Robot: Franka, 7 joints.
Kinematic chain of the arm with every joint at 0, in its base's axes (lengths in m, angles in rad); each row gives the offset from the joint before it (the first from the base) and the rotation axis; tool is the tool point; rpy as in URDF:
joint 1: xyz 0 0 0.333 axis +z
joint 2: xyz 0 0 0 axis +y
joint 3: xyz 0 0 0.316 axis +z
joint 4: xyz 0.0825 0 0 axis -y
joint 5: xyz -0.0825 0 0.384 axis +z
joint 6: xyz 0 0 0 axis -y
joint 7: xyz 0.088 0 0 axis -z
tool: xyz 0 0 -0.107 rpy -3.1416 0 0
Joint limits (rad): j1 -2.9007..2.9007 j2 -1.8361..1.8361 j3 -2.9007..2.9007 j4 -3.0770..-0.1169 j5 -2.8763..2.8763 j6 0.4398..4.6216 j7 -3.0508..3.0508
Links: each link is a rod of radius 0.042 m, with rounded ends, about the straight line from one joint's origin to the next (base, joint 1, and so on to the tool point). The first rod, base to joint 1, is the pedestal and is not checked.
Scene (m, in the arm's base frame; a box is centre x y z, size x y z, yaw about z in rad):
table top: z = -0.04
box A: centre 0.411 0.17 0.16 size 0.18 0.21 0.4 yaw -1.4
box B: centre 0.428 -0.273 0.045 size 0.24 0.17 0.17 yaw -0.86
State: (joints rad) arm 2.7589 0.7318 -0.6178 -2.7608 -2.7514 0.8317 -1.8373
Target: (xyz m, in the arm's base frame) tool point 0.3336 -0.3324 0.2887
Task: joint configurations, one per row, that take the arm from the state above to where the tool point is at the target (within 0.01 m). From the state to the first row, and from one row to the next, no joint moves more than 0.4 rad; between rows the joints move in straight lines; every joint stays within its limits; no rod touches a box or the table.
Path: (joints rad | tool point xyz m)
1: 2.7573 0.6394 -0.7640 -2.3739 -2.7722 1.1231 -1.8834 | -0.1955 0.5063 0.2570
2: 2.7556 0.5469 -0.9103 -1.9869 -2.7930 1.4144 -1.9294 | -0.2232 0.6093 0.4310
3: 2.7540 0.4545 -1.0565 -1.6000 -2.8138 1.7058 -1.9755 | -0.2107 0.6409 0.6462
4: 2.7523 0.3620 -1.2028 -1.2130 -2.8347 1.9971 -2.0216 | -0.1658 0.5889 0.8594
5: 2.7507 0.2696 -1.3490 -0.8261 -2.8555 2.2885 -2.0677 | -0.1082 0.4625 1.0302
6: 2.7490 0.1771 -1.4953 -0.4392 -2.8763 2.5798 -2.1137 | -0.0605 0.2889 1.1320
7: 2.5467 0.0998 -1.6044 -0.7991 -2.8139 2.3488 -2.0677 | 0.1708 0.3541 1.0798
8: 2.3444 0.0225 -1.7135 -1.1591 -2.7515 2.1177 -2.0216 | 0.4075 0.2938 0.9711
9: 2.1421 -0.0548 -1.8226 -1.5191 -2.6891 1.8867 -1.9755 | 0.5705 0.1273 0.8138
10: 1.9398 -0.1321 -1.9317 -1.8791 -2.6268 1.6556 -1.9294 | 0.6071 -0.0826 0.6275
11: 1.7375 -0.2094 -2.0408 -2.2391 -2.5644 1.4245 -1.8834 | 0.5131 -0.2565 0.4417
12: 1.5352 -0.2867 -2.1499 -2.5990 -2.5020 1.1935 -1.8373 | 0.3336 -0.3324 0.2887

